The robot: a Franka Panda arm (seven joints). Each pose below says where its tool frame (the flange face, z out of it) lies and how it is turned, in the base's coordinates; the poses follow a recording.
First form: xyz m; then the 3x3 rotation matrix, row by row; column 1 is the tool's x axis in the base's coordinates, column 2 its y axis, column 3 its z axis. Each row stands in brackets.
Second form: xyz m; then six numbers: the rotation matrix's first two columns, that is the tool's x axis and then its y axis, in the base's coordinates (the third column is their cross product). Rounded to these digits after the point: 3 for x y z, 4 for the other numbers.
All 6 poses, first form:
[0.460 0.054 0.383], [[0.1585 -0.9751 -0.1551], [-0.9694 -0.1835 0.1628], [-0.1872 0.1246 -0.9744]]
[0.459 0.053 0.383], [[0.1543 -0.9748 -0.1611], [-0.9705 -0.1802 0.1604], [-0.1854 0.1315 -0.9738]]
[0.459 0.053 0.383], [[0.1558 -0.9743 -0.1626], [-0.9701 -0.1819 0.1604], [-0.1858 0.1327 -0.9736]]
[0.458 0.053 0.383], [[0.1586 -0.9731 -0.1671], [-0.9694 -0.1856 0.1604], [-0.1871 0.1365 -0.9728]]
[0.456 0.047 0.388], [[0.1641 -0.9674 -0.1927], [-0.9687 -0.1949 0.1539], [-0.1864 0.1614 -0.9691]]
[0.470 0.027 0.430], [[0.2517 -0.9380 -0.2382], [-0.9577 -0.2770 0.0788], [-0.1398 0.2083 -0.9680]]
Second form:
0.460 0.054 0.383 0.1585 -0.9694 -0.1872 -0.9751 -0.1835 0.1246
0.459 0.053 0.383 0.1543 -0.9705 -0.1854 -0.9748 -0.1802 0.1315
0.459 0.053 0.383 0.1558 -0.9701 -0.1858 -0.9743 -0.1819 0.1327
0.458 0.053 0.383 0.1586 -0.9694 -0.1871 -0.9731 -0.1856 0.1365
0.456 0.047 0.388 0.1641 -0.9687 -0.1864 -0.9674 -0.1949 0.1614
0.470 0.027 0.430 0.2517 -0.9577 -0.1398 -0.9380 -0.2770 0.2083

